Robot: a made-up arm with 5 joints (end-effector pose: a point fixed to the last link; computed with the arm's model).
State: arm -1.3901 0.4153 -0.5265 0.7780 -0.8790
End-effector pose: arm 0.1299 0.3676 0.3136 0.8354 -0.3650 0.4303
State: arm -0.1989 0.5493 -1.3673 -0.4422 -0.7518
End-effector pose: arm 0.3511 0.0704 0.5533 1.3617 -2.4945 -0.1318
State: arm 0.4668 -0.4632 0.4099 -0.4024 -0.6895
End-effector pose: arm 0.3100 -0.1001 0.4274 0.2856 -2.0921 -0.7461
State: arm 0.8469 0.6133 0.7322 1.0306 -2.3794
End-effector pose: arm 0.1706 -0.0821 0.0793 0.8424 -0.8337 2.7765
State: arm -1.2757 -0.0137 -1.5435 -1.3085 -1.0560
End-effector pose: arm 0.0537 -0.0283 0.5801 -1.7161 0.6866 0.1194
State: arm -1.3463 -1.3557 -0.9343 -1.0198 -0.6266
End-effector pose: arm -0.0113 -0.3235 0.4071 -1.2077 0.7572 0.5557
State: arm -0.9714 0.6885 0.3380 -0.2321 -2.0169
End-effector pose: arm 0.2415 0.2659 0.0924 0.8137 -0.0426 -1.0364
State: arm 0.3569 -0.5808 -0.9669 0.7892 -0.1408
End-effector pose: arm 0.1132 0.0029 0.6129 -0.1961 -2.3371 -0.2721
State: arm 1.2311 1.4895 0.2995 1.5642 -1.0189
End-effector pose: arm 0.1103 -0.0463 0.0292 0.1723 2.1030 -1.5557
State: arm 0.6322 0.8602 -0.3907 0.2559 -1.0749
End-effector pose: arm 0.4067 -0.2222 0.1512 0.2330 -0.9291 -1.6384
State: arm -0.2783 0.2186 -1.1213 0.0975 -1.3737
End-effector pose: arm 0.3263 0.0865 0.5726 1.8376 -1.6132 -0.5330
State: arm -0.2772 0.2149 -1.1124 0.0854 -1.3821
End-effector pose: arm 0.3262 0.0862 0.5727 1.8494 -1.6116 -0.5333
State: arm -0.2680 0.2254 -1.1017 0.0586 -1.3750
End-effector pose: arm 0.3311 0.0851 0.5700 1.8404 -1.6304 -0.5310
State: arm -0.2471 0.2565 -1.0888 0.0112 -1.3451
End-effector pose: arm 0.3429 0.0823 0.5628 1.8000 -1.6781 -0.5252
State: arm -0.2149 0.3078 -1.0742 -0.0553 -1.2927
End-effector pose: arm 0.3610 0.0771 0.5506 1.7261 -1.7514 -0.5161
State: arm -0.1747 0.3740 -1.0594 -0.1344 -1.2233
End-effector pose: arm 0.3828 0.0690 0.5339 1.6241 -1.8393 -0.5045
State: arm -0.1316 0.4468 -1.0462 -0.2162 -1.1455
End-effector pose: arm 0.4046 0.0584 0.5143 1.5051 -1.9278 -0.4915
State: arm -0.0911 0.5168 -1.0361 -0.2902 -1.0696
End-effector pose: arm 0.4236 0.0466 0.4944 1.3848 -2.0040 -0.4789
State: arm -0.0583 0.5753 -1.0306 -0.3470 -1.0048
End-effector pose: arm 0.4377 0.0360 0.4772 1.2799 -2.0603 -0.4681
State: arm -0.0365 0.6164 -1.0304 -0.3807 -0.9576
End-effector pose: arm 0.4467 0.0285 0.4651 1.2031 -2.0945 -0.4602
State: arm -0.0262 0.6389 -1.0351 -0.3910 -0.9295
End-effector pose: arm 0.4511 0.0248 0.4590 1.1583 -2.1092 -0.4555
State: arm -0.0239 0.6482 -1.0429 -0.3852 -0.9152
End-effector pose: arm 0.4527 0.0240 0.4571 1.1368 -2.1114 -0.4533
